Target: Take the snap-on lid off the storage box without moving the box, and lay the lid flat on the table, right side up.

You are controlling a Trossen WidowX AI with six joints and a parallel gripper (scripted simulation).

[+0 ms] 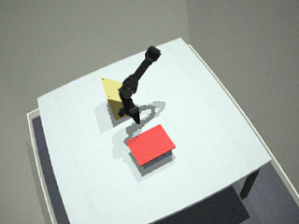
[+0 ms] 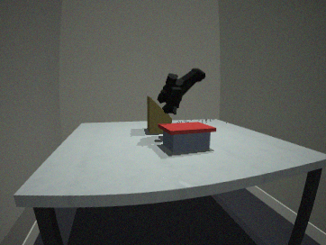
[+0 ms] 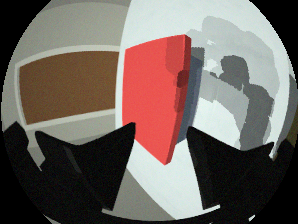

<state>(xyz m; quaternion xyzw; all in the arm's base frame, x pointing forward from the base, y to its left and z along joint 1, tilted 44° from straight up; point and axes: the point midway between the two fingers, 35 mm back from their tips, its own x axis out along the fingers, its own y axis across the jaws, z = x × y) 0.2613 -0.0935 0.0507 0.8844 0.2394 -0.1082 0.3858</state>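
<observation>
Right now my gripper tip is 12 cm short of the red lid and 7 cm above it. Round my gripper tip: grey-blue storage box (12 cm ahead, 11 cm below).
</observation>
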